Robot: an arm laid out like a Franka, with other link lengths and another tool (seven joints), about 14 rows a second.
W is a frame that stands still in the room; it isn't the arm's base.
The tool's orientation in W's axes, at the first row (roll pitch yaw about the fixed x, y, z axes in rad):
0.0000 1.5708 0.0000
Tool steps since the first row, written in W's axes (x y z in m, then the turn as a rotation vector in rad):
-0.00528 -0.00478 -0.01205 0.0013 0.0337 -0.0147
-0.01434 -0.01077 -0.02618 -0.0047 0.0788 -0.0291
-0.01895 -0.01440 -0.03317 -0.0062 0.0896 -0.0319
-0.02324 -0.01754 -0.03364 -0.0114 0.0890 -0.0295
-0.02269 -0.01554 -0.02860 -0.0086 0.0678 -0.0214
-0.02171 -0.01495 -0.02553 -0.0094 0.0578 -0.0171
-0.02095 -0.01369 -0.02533 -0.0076 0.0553 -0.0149
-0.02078 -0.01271 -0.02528 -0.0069 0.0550 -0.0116
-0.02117 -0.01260 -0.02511 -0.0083 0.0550 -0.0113
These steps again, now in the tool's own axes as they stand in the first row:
0.01205 -0.00478 -0.00528 0.0147 0.0337 0.0013
0.02618 -0.01077 -0.01434 0.0291 0.0788 -0.0047
0.03317 -0.01440 -0.01895 0.0319 0.0896 -0.0062
0.03364 -0.01754 -0.02324 0.0295 0.0890 -0.0114
0.02860 -0.01554 -0.02269 0.0214 0.0678 -0.0086
0.02553 -0.01495 -0.02171 0.0171 0.0578 -0.0094
0.02533 -0.01369 -0.02095 0.0149 0.0553 -0.0076
0.02528 -0.01271 -0.02078 0.0116 0.0550 -0.0069
0.02511 -0.01260 -0.02117 0.0113 0.0550 -0.0083

